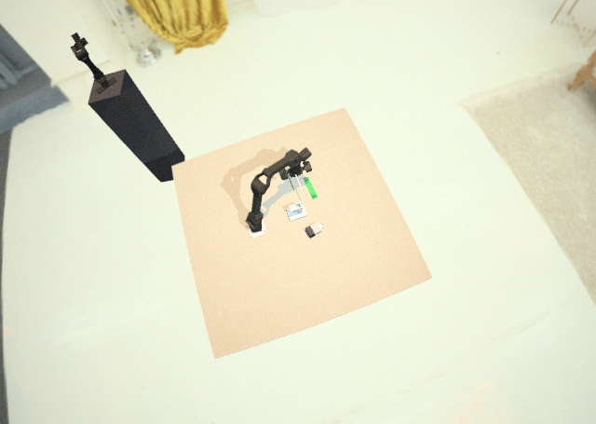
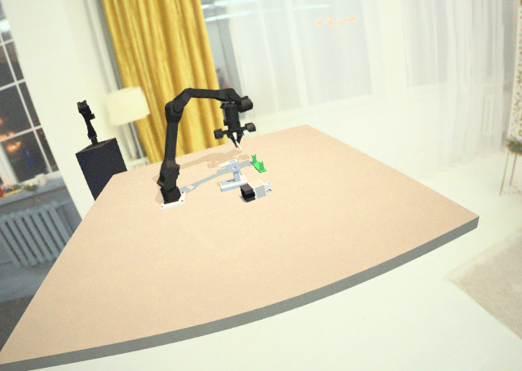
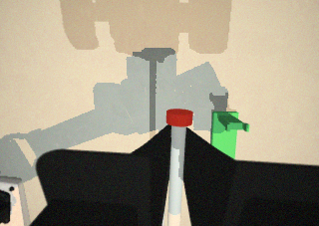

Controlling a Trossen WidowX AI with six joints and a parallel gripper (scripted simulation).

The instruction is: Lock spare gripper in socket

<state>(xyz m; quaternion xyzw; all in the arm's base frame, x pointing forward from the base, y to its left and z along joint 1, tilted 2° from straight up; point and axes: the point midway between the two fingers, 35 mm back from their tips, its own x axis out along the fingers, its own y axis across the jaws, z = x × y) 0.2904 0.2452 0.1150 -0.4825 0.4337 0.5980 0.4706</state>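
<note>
My gripper tip is 80 mm short of the green cradle, 60 mm to the left of it and 70 mm above it. Round my gripper tip: spare gripper (60 mm ahead, 330 mm to the right, 70 mm below); then grey mount (20 mm behind, 200 mm to the right, 40 mm below).
</note>
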